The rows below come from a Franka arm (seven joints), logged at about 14 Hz.
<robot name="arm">
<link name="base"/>
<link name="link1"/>
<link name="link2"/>
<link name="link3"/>
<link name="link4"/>
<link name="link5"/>
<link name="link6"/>
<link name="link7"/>
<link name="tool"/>
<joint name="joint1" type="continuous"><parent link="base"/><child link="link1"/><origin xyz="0 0 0.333"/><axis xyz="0 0 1"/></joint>
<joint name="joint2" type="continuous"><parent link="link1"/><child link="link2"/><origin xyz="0 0 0"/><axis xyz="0 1 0"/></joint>
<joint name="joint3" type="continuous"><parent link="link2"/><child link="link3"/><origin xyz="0 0 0.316"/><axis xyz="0 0 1"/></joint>
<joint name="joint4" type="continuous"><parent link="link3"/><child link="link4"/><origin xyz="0.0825 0 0"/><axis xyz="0 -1 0"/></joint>
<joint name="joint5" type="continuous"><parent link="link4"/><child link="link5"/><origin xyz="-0.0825 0 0.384"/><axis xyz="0 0 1"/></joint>
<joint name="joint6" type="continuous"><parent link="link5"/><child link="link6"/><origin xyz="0 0 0"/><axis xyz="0 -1 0"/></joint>
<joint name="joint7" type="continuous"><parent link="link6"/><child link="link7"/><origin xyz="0.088 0 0"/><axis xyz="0 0 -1"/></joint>
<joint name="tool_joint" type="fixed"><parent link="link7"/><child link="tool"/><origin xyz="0 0 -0.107" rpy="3.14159 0 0"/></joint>
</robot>
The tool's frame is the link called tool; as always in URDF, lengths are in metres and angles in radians. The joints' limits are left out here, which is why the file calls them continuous.
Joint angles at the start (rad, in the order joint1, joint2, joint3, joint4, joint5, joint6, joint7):
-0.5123, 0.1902, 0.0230, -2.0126, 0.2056, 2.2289, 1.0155
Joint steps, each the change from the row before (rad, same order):
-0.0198, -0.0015, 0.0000, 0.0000, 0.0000, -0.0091, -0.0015
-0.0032, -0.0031, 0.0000, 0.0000, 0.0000, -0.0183, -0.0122
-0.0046, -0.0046, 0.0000, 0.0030, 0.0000, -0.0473, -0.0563
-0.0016, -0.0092, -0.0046, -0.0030, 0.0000, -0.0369, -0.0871
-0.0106, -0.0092, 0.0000, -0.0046, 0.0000, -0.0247, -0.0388
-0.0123, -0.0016, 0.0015, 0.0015, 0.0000, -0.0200, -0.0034
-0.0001, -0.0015, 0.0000, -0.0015, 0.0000, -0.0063, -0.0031
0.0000, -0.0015, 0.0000, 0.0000, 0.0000, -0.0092, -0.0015
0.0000, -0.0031, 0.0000, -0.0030, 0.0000, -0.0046, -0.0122
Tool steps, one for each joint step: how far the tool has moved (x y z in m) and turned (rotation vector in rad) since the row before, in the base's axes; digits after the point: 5 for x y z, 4 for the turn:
-0.00623, -0.00962, 0.00008, 0.0043, 0.0058, -0.0168
-0.00240, -0.00023, 0.00024, 0.0079, 0.0102, 0.0119
-0.00448, 0.00094, 0.00007, 0.0194, 0.0223, 0.0589
-0.00566, 0.00034, 0.00104, 0.0133, 0.0092, 0.0858
-0.00635, -0.00258, 0.00136, 0.0110, 0.0082, 0.0317
-0.00447, -0.00394, 0.00008, 0.0106, 0.0121, -0.0041
-0.00094, 0.00070, -0.00027, 0.0038, 0.0043, 0.0040
-0.00082, 0.00078, 0.00018, 0.0048, 0.0056, 0.0030
-0.00116, 0.00085, 0.00012, 0.0027, 0.0009, 0.0127

